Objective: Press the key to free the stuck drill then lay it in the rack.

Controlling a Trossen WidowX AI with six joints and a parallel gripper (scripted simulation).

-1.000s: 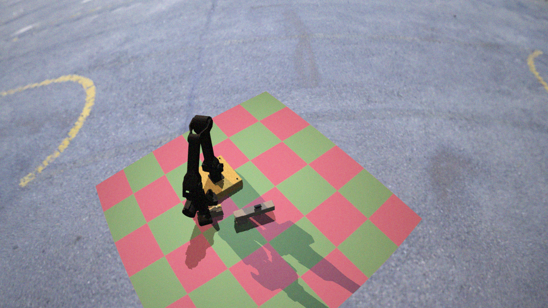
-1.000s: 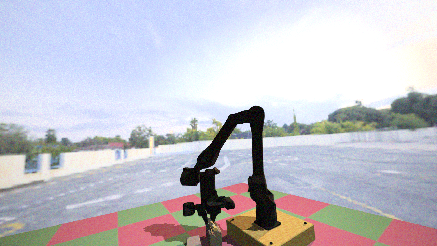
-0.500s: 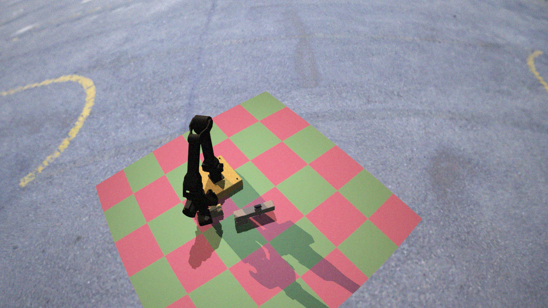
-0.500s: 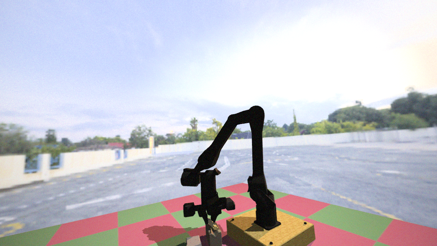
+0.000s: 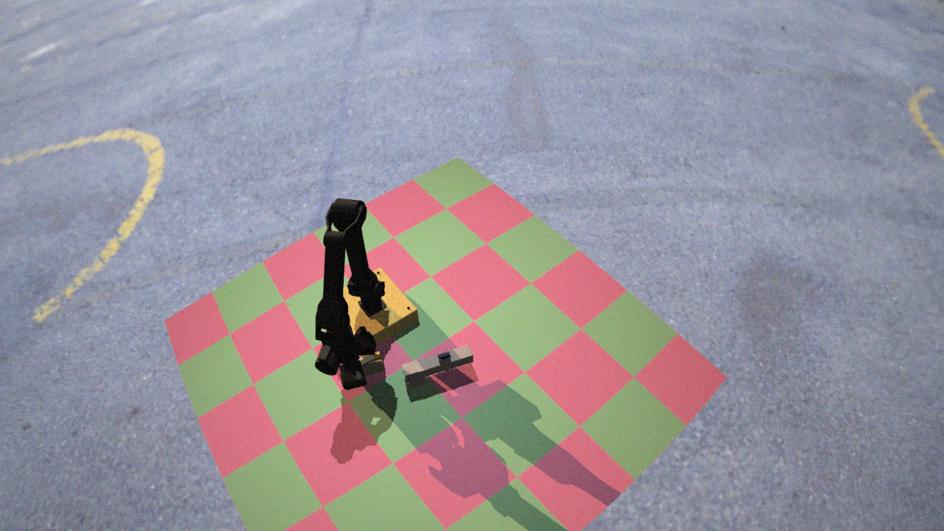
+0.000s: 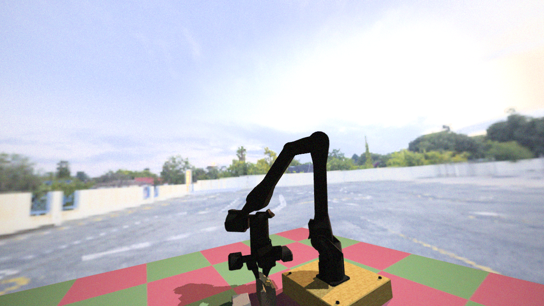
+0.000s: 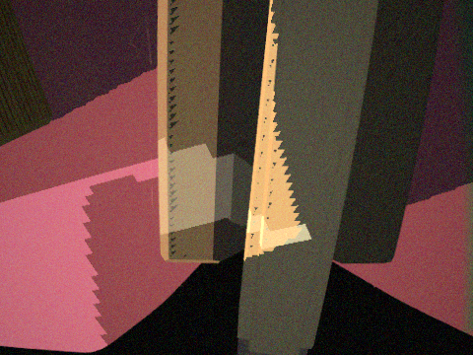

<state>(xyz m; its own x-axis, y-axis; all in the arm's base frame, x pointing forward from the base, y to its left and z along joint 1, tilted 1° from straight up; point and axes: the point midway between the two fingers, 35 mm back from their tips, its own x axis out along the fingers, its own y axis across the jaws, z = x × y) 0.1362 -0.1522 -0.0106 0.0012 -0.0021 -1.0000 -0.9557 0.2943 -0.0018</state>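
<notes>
My gripper tip is 10 mm short of the drill, 40 mm to the right of it and 40 mm below it. Round my gripper tip: dark key: 140 mm ahead, 210 mm to the left, 50 mm above; then notched rack: 10 mm ahead, 50 mm to the left, 10 mm above; then long grey block: 130 mm ahead, 190 mm to the left, 30 mm above.
</notes>
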